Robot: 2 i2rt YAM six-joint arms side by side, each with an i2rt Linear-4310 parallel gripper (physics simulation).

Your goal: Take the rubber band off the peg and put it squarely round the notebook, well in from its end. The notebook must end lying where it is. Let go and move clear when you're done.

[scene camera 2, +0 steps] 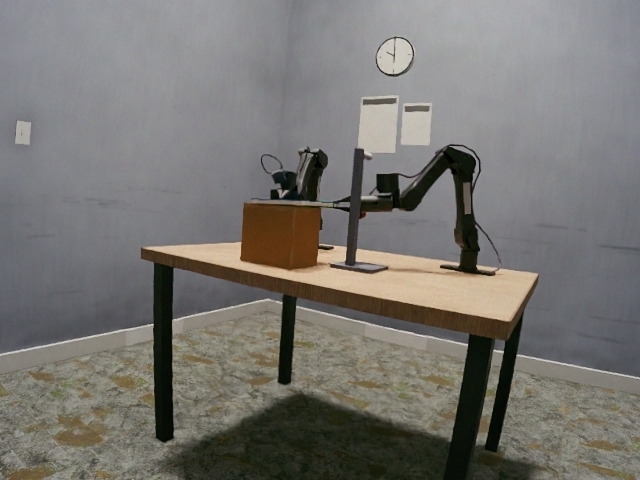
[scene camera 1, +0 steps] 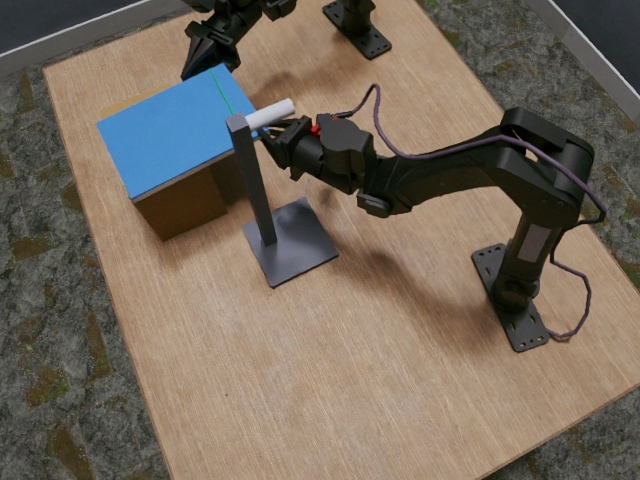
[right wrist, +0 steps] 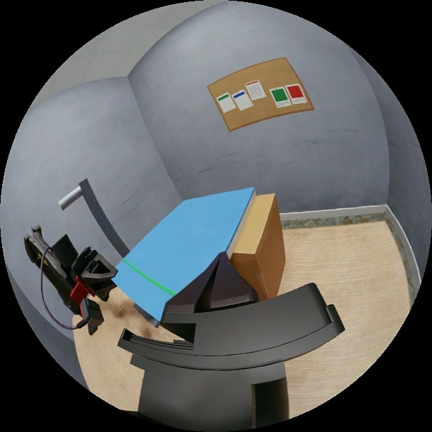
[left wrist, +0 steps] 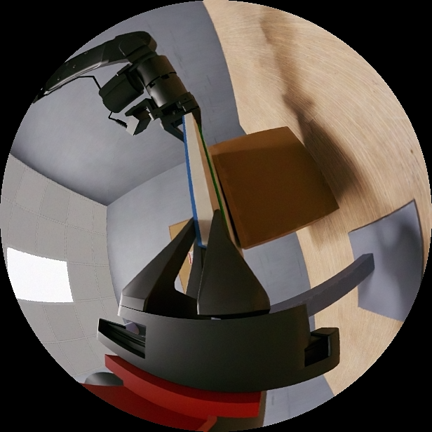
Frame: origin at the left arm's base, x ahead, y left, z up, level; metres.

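Seen in the pictures: left gripper, fingertip midpoint: (scene camera 2: 331, 205); right gripper, fingertip midpoint: (scene camera 1: 182, 79); left arm's base, origin of the base link: (scene camera 2: 467, 271) (scene camera 1: 508, 296); right arm's base, origin of the base link: (scene camera 1: 356, 29).
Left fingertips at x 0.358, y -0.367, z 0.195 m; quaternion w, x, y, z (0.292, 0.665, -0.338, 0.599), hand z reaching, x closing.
Note:
Offsets run from my left fingertips to a thing's top centre. "spot": to the spot under its first point. Level surfaces: height alone.
The blue notebook @(dx +0.124, dy -0.040, dz +0.009 m) (scene camera 1: 170, 129) (right wrist: 195, 235) lies flat on a brown box, its right-hand end in scene camera 1 overhanging. The green rubber band @(spot: dx +0.039, dy -0.084, dz +0.006 m) (scene camera 1: 222, 93) (right wrist: 150, 278) crosses its top near that end; a strand also shows along the underside in the left wrist view. The white peg @(dx -0.010, dy +0.115, dz +0.180 m) (scene camera 1: 270, 114) (right wrist: 70, 198) is bare. My left gripper (scene camera 1: 259, 129) (left wrist: 208, 217) is shut on the notebook's overhanging corner, one finger above and one below. My right gripper (scene camera 1: 183, 77) (right wrist: 224, 256) is shut at the notebook's back edge, beside the band; any contact is hidden.
The brown box @(dx +0.179, dy -0.050, dz -0.012 m) (scene camera 1: 180, 206) (scene camera 2: 279, 235) (left wrist: 280, 185) stands under the notebook. The grey peg post @(dx +0.031, dy +0.122, dz +0.184 m) (scene camera 1: 253, 186) (scene camera 2: 355, 211) rises from its square base @(spot: dx -0.017, dy +0.159, dz -0.183 m) (scene camera 1: 299, 248) close in front of the left gripper in scene camera 1. The tabletop @(dz -0.195 m) (scene camera 1: 310, 361) extends around them.

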